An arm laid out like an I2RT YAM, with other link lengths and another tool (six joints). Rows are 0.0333 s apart.
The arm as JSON. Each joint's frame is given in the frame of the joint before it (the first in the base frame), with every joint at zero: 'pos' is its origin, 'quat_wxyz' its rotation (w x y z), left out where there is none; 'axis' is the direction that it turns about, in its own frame. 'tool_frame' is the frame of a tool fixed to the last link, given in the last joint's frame.
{
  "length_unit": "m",
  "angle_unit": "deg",
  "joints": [
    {
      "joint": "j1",
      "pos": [
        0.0,
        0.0,
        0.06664
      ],
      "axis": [
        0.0,
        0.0,
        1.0
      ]
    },
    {
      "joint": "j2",
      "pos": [
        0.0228,
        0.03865,
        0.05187
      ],
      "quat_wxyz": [
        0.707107,
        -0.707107,
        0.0,
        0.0
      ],
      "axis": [
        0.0,
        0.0,
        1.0
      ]
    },
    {
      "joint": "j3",
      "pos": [
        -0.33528,
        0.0,
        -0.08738
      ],
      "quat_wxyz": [
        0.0,
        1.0,
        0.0,
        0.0
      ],
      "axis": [
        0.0,
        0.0,
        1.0
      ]
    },
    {
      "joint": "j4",
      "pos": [
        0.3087,
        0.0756,
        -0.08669
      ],
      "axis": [
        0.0,
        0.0,
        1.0
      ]
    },
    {
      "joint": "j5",
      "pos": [
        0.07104,
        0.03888,
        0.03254
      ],
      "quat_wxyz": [
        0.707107,
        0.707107,
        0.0,
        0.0
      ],
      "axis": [
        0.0,
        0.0,
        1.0
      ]
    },
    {
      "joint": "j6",
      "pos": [
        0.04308,
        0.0,
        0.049
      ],
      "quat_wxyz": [
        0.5,
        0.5,
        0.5,
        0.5
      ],
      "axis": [
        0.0,
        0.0,
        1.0
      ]
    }
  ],
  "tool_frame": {
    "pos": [
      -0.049,
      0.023,
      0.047
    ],
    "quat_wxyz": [
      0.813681,
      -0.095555,
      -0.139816,
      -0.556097
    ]
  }
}
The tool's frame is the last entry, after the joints.
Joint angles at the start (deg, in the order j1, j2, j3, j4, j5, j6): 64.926, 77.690, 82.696, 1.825, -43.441, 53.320
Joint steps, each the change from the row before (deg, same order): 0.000, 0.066, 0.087, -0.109, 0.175, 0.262; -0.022, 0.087, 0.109, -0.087, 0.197, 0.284; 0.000, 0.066, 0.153, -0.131, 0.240, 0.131; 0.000, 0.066, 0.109, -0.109, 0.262, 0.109; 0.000, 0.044, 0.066, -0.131, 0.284, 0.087; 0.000, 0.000, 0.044, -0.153, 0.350, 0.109; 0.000, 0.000, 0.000, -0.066, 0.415, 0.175; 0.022, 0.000, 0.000, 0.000, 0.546, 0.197; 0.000, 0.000, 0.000, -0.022, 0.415, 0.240; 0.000, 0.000, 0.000, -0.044, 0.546, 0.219; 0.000, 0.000, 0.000, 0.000, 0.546, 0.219
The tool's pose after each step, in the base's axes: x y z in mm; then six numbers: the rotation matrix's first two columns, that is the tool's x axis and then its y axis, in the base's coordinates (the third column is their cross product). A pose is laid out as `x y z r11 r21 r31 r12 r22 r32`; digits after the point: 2 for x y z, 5 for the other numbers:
57.81 363.82 576.28 0.74554 0.56965 0.34592 0.29529 0.18298 -0.93772
58.51 364.51 576.67 0.74936 0.56796 0.34042 0.29070 0.17973 -0.93978
58.96 365.04 577.29 0.75260 0.56538 0.33754 0.28865 0.17745 -0.94084
59.47 365.67 577.62 0.75600 0.56255 0.33466 0.28682 0.17488 -0.94189
59.98 366.27 577.73 0.75961 0.55956 0.33148 0.28505 0.17168 -0.94301
60.45 366.69 577.92 0.76398 0.55571 0.32790 0.28300 0.16811 -0.94427
61.06 367.24 578.02 0.76917 0.55090 0.32387 0.28026 0.16466 -0.94570
61.69 367.93 578.29 0.77535 0.54427 0.32031 0.27769 0.16171 -0.94696
62.33 368.45 578.53 0.78062 0.53930 0.31588 0.27415 0.15873 -0.94850
63.14 369.14 578.73 0.78708 0.53252 0.31133 0.27090 0.15503 -0.95004
63.95 369.79 579.01 0.79335 0.52546 0.30740 0.26792 0.15205 -0.95137

